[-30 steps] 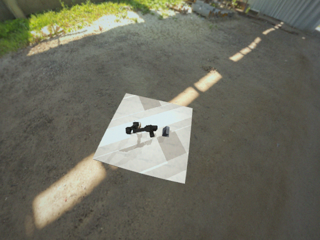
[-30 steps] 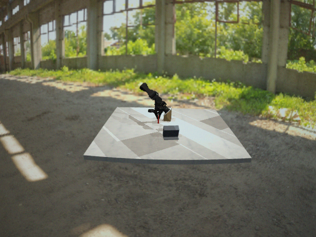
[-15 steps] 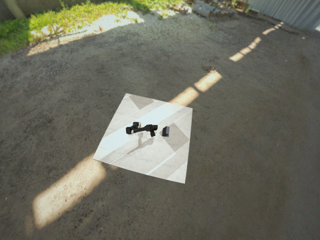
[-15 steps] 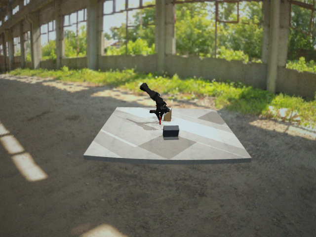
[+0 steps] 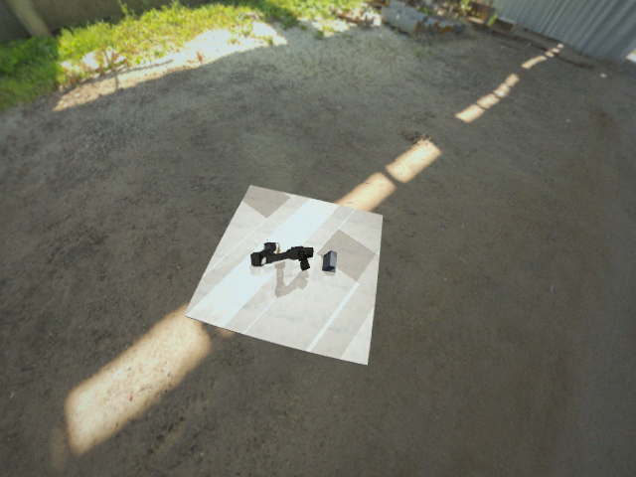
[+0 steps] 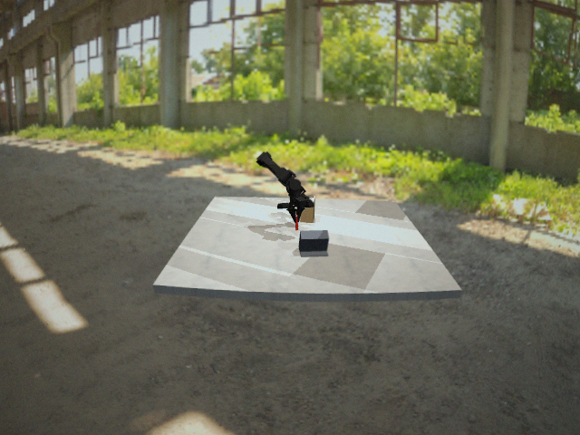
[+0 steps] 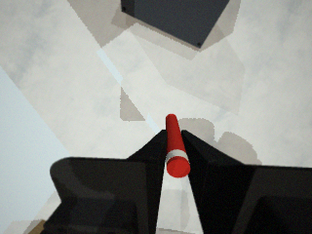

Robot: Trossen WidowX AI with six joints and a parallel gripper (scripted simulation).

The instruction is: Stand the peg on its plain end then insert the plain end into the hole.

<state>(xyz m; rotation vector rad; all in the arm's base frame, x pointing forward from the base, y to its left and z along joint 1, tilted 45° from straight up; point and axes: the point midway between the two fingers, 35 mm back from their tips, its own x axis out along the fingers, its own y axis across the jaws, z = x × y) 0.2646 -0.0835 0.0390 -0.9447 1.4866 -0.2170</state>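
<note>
The sloped panel lies 180 mm ahead of my gripper tip, 70 mm to the left of it and 40 mm below it. Also, from my gripper tip: red peg (10 mm behind, 20 mm above).
</note>
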